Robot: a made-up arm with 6 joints.
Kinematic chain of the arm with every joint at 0, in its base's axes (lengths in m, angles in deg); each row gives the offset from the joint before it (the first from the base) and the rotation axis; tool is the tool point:
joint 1: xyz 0 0 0.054 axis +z
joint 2: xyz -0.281 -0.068 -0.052 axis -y
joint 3: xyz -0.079 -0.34 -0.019 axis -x
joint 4: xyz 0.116 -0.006 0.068 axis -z
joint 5: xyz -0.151 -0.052 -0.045 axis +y
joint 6: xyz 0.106 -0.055 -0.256 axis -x
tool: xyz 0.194 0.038 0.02
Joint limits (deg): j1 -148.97..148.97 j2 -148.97..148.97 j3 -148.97..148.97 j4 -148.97..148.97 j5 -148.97..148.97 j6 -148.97..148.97
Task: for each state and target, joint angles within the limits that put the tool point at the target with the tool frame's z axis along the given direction. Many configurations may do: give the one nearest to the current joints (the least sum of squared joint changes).
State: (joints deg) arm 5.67 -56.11 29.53 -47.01 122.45 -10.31
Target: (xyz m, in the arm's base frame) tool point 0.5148 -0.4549 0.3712 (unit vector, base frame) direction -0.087 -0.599 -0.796
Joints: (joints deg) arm 54.14 -61.99 58.49 -52.98 133.00 -0.76
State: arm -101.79 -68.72 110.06 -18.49 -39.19 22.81
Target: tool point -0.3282 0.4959 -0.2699 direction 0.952 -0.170 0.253
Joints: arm -121.60 -69.52 59.10 -11.63 -18.63 46.89
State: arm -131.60 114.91 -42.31 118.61 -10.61 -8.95
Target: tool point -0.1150 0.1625 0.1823 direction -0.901 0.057 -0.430
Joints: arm -100.42 145.99 -43.55 114.85 33.08 -6.40
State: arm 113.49 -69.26 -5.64 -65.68 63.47 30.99
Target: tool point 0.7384 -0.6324 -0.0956 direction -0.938 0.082 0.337
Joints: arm 90.05 -66.73 -2.39 -64.88 77.04 40.70
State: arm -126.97 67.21 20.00 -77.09 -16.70 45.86
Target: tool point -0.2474 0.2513 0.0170 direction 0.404 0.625 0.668
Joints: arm -136.43 42.49 -2.89 -37.38 -8.12 -2.82
